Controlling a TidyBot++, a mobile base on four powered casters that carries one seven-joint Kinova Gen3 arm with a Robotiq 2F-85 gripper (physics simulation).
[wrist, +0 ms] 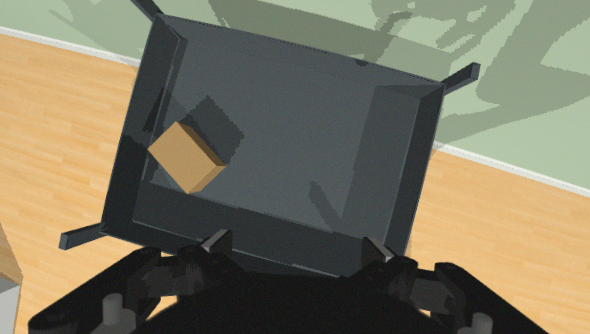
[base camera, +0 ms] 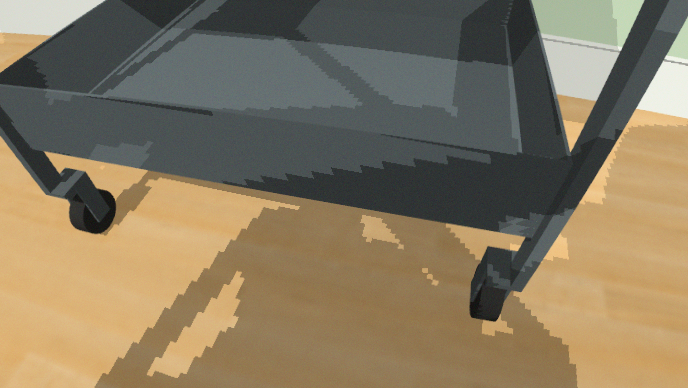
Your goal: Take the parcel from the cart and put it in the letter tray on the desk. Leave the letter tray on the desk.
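The parcel, a light brown box, lies turned at an angle in the left part of the dark grey cart's top tray, near its left wall, in the wrist view. The cart fills much of both views; in the base camera view its lower tray, legs and casters show. My gripper is open, with nothing between its fingers. It is over the cart's near edge, to the right of the parcel and nearer to me. The letter tray and the desk cannot be made out for certain.
A green wall with a white skirting board stands behind the cart. Cart legs stick out at the tray's corners. Casters stand on the wooden floor. A brown and pale object shows at the wrist view's lower left edge.
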